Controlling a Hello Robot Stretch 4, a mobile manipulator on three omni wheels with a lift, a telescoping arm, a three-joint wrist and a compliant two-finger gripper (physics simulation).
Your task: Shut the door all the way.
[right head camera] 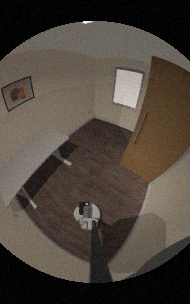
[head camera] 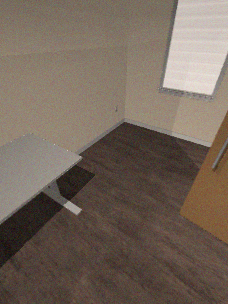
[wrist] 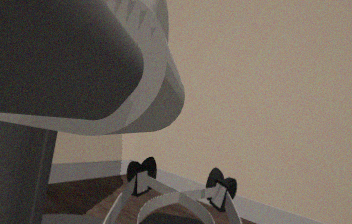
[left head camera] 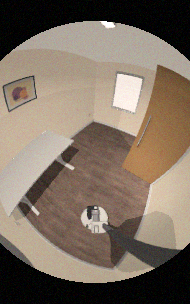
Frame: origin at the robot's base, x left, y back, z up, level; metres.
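Seen in the pictures: gripper, fingertip midpoint: [right head camera: 80, 223] [wrist: 181, 175] [left head camera: 89, 227].
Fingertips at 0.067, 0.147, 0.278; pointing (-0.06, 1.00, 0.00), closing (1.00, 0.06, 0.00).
A point is followed by its place in that frame, as x, y, z.
The brown wooden door [head camera: 207, 200] @(-0.756, -0.973, 0.371) [left head camera: 167, 120] @(-0.895, -0.870, 1.328) [right head camera: 165, 120] @(-0.915, -0.857, 1.272) stands open into the room at the right. Its bottom near corner meets the wall line, and its far edge stands out over the floor. A long grey bar handle [head camera: 220, 154] @(-0.650, -0.966, 0.888) [left head camera: 144, 131] @(-0.704, -1.011, 1.004) [right head camera: 140, 127] @(-0.697, -1.016, 1.002) is on its face, near the far edge. My gripper [wrist: 181, 175] @(0.067, 0.147, 0.278) is open, with its two dark fingertips apart and no thing between them. In the wrist view it is beside a wall, low near the baseboard, and the door does not show there. The gripper cannot be made out clearly in the head views.
A pale table [head camera: 35, 165] @(0.710, -0.944, 0.693) [left head camera: 35, 162] @(0.845, -0.606, 0.692) [right head camera: 32, 160] @(0.820, -0.564, 0.692) stands along the left wall, its foot [head camera: 72, 207] reaching onto the dark wood floor [head camera: 125, 215] @(-0.049, -0.998, -0.027). A bright window [head camera: 195, 47] @(-0.901, -2.742, 1.406) is in the far wall. A large grey robot part [wrist: 155, 100] @(0.048, 0.034, 0.349) fills the wrist view's upper left.
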